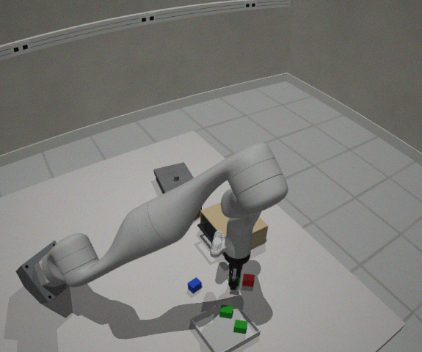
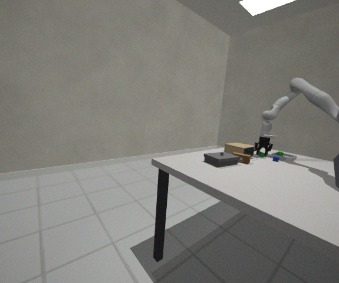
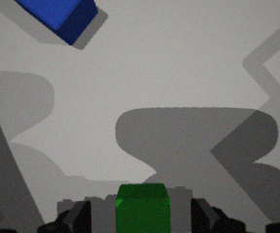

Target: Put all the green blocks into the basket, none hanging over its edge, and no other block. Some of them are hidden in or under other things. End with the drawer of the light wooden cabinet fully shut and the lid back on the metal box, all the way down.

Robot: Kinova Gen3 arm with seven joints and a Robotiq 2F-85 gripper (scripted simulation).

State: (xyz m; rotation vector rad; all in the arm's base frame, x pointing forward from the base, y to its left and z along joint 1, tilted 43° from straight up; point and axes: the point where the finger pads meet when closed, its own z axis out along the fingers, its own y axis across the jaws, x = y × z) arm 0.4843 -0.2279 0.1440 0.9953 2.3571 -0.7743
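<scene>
Right now the red block is 30 mm to the right of my hand, 30 mm ahead of it and 10 mm below it. Also, from my hand: grey basket (140 mm behind, 110 mm to the right, 10 mm below); then blue block (110 mm behind, 60 mm to the left, 10 mm below); then light wooden cabinet (150 mm to the left, 130 mm ahead, 20 mm above).
</scene>
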